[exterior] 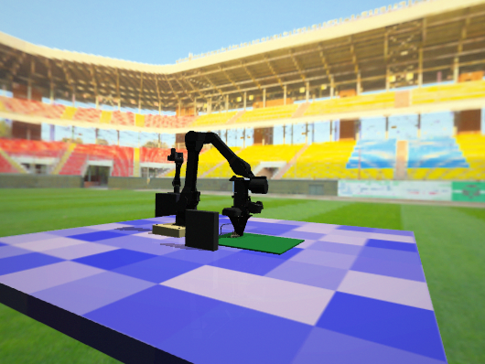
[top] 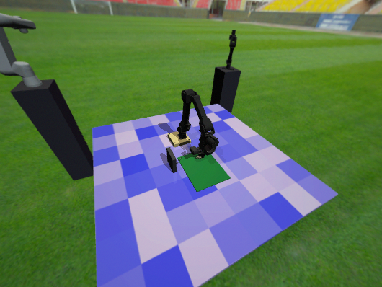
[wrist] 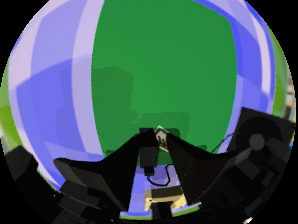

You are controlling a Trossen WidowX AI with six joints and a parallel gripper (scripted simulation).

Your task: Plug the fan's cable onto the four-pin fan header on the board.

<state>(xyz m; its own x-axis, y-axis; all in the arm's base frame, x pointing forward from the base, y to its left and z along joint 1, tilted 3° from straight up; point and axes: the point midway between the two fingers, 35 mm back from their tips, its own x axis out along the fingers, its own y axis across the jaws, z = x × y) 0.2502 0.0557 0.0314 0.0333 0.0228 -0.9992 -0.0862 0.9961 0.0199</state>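
My gripper tip is now 10 mm past the black plug, 10 mm to the right of it and 10 mm below it. Round my gripper tip: black fan 220 mm to the right, 40 mm above; green board 80 mm ahead, 40 mm to the right, 30 mm below; pale header 10 mm behind, 20 mm to the right, 20 mm below.
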